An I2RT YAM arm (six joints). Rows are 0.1 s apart.
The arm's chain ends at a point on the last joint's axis. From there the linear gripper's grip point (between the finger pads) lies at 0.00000 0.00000 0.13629 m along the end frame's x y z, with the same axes.
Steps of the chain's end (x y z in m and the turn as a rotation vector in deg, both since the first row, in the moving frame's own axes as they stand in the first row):
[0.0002, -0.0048, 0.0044, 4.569, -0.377, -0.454]
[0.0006, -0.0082, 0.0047, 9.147, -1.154, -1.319]
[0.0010, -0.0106, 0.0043, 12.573, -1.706, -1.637]
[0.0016, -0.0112, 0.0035, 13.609, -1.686, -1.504]
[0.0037, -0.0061, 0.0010, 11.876, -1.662, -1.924]
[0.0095, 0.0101, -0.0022, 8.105, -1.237, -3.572]
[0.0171, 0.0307, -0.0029, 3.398, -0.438, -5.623]
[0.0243, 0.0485, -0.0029, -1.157, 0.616, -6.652]
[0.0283, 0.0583, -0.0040, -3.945, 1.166, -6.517]
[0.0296, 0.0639, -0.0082, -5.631, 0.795, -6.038]
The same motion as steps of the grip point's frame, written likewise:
[-0.0007, -0.0157, 0.0040, 4.569, -0.377, -0.454]
[-0.0024, -0.0298, 0.0029, 9.147, -1.154, -1.319]
[-0.0034, -0.0402, 0.0010, 12.573, -1.706, -1.637]
[-0.0028, -0.0432, -0.0004, 13.609, -1.686, -1.504]
[-0.0007, -0.0341, -0.0020, 11.876, -1.662, -1.924]
[0.0060, -0.0090, -0.0036, 8.105, -1.237, -3.572]
[0.0157, 0.0227, -0.0031, 3.398, -0.438, -5.623]
[0.0259, 0.0512, -0.0029, -1.157, 0.616, -6.652]
[0.0316, 0.0675, -0.0044, -3.945, 1.166, -6.517]
[0.0322, 0.0771, -0.0089, -5.631, 0.795, -6.038]

